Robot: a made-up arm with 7 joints.
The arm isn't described. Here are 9 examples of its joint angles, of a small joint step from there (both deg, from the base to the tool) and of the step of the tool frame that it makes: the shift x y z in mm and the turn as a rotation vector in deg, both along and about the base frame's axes.
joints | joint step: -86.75 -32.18 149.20 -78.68 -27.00 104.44 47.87 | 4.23 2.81 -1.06 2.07 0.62 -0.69 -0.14
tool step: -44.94 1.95 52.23 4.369 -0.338 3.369
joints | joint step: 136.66 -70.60 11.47 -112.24 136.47 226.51 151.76 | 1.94 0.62 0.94 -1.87 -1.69 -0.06 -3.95
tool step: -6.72 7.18 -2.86 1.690 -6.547 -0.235
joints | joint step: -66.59 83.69 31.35 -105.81 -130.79 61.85 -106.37 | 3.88 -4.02 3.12 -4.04 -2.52 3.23 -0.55
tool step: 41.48 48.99 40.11 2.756 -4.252 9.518
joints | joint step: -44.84 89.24 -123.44 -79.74 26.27 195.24 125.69 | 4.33 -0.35 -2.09 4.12 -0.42 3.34 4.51
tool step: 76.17 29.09 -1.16 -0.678 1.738 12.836
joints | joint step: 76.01 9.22 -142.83 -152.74 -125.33 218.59 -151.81 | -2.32 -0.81 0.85 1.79 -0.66 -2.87 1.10
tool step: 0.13 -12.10 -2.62 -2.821 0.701 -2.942
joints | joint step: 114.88 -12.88 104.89 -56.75 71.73 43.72 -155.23 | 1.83 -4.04 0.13 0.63 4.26 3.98 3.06
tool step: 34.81 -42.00 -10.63 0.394 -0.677 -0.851
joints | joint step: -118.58 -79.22 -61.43 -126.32 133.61 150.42 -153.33 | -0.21 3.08 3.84 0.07 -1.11 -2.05 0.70
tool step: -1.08 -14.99 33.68 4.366 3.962 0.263
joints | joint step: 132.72 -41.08 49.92 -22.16 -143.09 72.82 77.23 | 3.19 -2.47 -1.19 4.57 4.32 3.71 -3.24
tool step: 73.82 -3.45 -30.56 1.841 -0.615 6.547
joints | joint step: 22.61 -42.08 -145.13 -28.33 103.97 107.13 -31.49 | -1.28 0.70 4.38 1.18 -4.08 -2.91 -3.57
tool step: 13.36 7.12 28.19 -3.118 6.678 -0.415
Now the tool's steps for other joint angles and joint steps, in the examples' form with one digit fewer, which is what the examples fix.
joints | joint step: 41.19 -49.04 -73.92 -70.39 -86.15 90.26 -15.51 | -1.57 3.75 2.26 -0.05 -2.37 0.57 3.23
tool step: 16.3 33.8 36.2 -6.26 1.29 -3.05
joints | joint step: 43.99 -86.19 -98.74 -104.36 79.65 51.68 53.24 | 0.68 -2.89 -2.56 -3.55 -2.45 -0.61 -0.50
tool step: 24.3 28.4 -38.8 2.18 -0.14 4.19
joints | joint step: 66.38 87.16 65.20 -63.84 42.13 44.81 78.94 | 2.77 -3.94 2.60 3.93 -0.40 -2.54 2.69
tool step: -16.8 10.1 71.2 6.49 -0.76 3.07
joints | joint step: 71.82 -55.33 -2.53 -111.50 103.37 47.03 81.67 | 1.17 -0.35 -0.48 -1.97 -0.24 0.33 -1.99
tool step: 5.1 6.0 -10.4 0.29 1.69 0.98
